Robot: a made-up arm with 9 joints. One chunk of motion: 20 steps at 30 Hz.
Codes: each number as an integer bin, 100 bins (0 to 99) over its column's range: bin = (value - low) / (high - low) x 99, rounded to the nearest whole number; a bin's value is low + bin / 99 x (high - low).
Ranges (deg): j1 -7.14..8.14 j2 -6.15..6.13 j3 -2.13..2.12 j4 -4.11..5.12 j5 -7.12..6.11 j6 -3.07..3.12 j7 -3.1..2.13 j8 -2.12..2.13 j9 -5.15..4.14
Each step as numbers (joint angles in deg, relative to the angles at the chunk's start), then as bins.
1 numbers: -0.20 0.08 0.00 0.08 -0.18 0.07 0.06 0.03 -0.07
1 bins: 45 50 50 45 52 50 60 50 54
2 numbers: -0.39 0.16 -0.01 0.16 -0.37 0.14 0.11 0.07 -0.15
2 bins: 44 51 49 46 51 51 61 51 53
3 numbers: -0.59 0.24 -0.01 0.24 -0.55 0.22 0.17 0.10 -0.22
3 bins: 42 52 49 47 49 53 62 52 53
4 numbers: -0.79 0.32 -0.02 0.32 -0.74 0.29 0.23 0.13 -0.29
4 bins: 41 52 49 48 48 54 63 52 52
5 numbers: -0.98 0.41 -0.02 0.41 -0.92 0.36 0.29 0.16 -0.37
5 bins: 40 53 49 48 46 55 64 53 51
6 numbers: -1.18 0.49 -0.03 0.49 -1.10 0.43 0.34 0.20 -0.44
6 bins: 39 54 49 49 45 56 65 54 50
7 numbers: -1.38 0.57 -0.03 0.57 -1.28 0.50 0.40 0.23 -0.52
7 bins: 37 54 49 50 44 57 66 55 49
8 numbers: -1.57 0.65 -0.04 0.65 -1.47 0.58 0.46 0.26 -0.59
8 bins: 36 55 49 51 42 58 67 55 49
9 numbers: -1.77 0.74 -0.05 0.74 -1.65 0.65 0.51 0.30 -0.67
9 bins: 35 56 48 52 41 59 68 56 48
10 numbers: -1.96 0.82 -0.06 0.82 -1.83 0.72 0.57 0.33 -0.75
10 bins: 34 56 48 53 40 61 69 57 47
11 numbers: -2.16 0.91 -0.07 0.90 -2.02 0.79 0.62 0.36 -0.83
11 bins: 32 57 48 54 38 62 70 58 46
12 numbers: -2.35 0.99 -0.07 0.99 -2.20 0.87 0.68 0.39 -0.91
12 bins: 31 58 48 55 37 63 72 58 45
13 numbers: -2.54 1.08 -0.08 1.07 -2.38 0.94 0.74 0.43 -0.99
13 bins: 30 58 48 56 35 64 73 59 44
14 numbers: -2.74 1.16 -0.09 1.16 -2.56 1.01 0.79 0.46 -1.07
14 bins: 29 59 48 57 34 65 74 60 43
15 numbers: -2.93 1.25 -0.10 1.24 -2.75 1.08 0.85 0.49 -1.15
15 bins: 27 60 47 57 33 66 75 61 43
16 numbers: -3.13 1.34 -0.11 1.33 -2.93 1.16 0.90 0.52 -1.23
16 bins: 26 60 47 58 31 68 76 61 42
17 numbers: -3.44 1.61 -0.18 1.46 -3.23 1.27 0.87 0.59 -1.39
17 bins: 24 63 45 60 29 69 75 63 40
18 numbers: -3.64 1.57 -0.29 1.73 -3.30 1.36 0.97 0.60 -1.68
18 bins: 23 62 43 63 29 71 77 63 37
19 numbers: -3.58 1.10 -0.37 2.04 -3.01 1.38 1.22 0.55 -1.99
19 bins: 23 58 41 66 31 71 82 62 34
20 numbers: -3.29 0.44 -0.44 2.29 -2.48 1.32 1.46 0.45 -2.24
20 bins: 25 53 39 69 35 70 86 60 31
